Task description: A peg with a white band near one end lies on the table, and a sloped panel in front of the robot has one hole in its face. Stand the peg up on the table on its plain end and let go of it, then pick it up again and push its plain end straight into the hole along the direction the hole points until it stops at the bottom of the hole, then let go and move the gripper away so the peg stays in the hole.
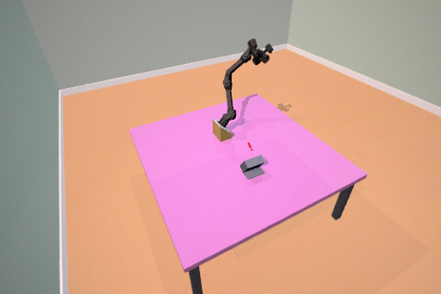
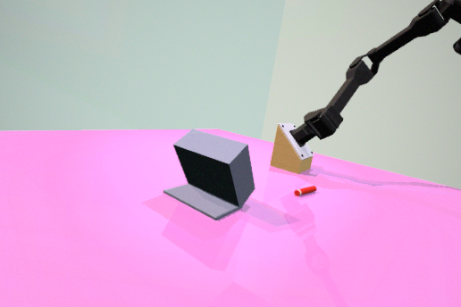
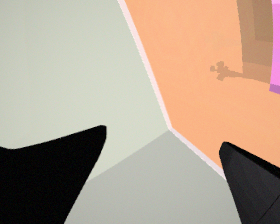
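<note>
The red peg is 50 cm below my gripper tip, 43 cm to the right of it and 40 cm ahead of it. The rest, counted from my gripper tip: flat grey foot plate 62 cm ahead, 56 cm to the right, 50 cm below; grey sloped panel 59 cm ahead, 56 cm to the right, 44 cm below.
</note>
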